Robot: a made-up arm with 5 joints. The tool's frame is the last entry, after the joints.
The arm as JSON. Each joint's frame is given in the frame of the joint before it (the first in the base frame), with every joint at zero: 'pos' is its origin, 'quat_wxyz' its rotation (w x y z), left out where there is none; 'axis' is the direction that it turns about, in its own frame. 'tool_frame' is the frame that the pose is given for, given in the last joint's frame.
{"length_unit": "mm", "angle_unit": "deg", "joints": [
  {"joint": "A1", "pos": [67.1, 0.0, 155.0], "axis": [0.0, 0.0, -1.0]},
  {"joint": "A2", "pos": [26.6, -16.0, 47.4], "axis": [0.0, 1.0, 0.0]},
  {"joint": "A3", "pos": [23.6, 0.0, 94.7], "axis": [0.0, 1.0, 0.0]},
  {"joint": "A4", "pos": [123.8, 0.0, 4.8], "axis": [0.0, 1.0, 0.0]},
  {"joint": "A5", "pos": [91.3, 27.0, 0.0], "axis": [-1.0, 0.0, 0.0]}
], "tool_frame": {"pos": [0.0, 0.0, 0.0], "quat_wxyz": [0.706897, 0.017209, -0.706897, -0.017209]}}
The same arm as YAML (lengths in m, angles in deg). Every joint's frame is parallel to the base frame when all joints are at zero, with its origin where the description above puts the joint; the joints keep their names.
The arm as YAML. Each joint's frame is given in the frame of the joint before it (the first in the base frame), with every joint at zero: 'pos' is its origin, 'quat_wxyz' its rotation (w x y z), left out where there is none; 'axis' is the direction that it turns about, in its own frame. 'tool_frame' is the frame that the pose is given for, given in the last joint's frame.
length_unit: m
angle_unit: deg
joints:
  - joint: A1
    pos: [0.0671, 0.0, 0.155]
    axis: [0.0, 0.0, -1.0]
  - joint: A2
    pos: [0.0266, -0.016, 0.0474]
    axis: [0.0, 1.0, 0.0]
  - joint: A3
    pos: [0.0236, 0.0, 0.0947]
    axis: [0.0, 1.0, 0.0]
  - joint: A4
    pos: [0.1238, 0.0, 0.0048]
    axis: [0.0, 1.0, 0.0]
  - joint: A5
    pos: [0.0913, 0.027, 0.0]
    axis: [-1.0, 0.0, 0.0]
tool_frame:
  pos: [0.0, 0.0, 0.0]
  quat_wxyz: [0.706897, 0.017209, -0.706897, -0.017209]

